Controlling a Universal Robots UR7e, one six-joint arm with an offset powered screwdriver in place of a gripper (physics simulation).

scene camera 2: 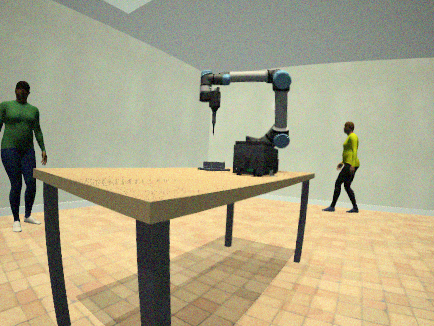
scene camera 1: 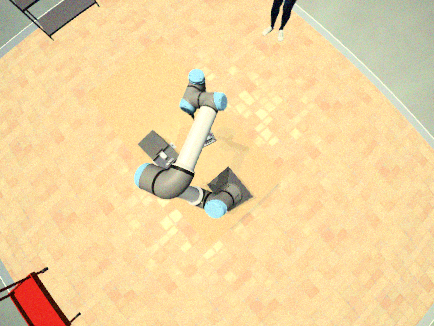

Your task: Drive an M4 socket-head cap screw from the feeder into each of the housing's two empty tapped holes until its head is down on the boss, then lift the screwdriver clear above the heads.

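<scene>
My screwdriver (scene camera 2: 213, 131) hangs upright with its thin bit pointing down. In scene camera 2 its tip appears well above the grey housing (scene camera 1: 210, 140) (scene camera 2: 214, 165), with a wide gap between them. Whether a screw sits on the tip is too small to tell. In scene camera 1 the wrist and forearm hide the screwdriver and part of the housing; the tapped holes cannot be made out. The dark screw feeder (scene camera 1: 152, 143) (scene camera 2: 249, 156) stands left of the forearm in scene camera 1, and as a black box right of the housing in scene camera 2.
The wooden table (scene camera 2: 150, 192) carries the arm, feeder and housing. The arm's dark base plate (scene camera 1: 244, 199) is at lower right of the feeder. A person in green (scene camera 2: 20, 125) and one in yellow (scene camera 2: 351, 150) stand beyond the table. A red cart (scene camera 1: 39, 302) is at lower left.
</scene>
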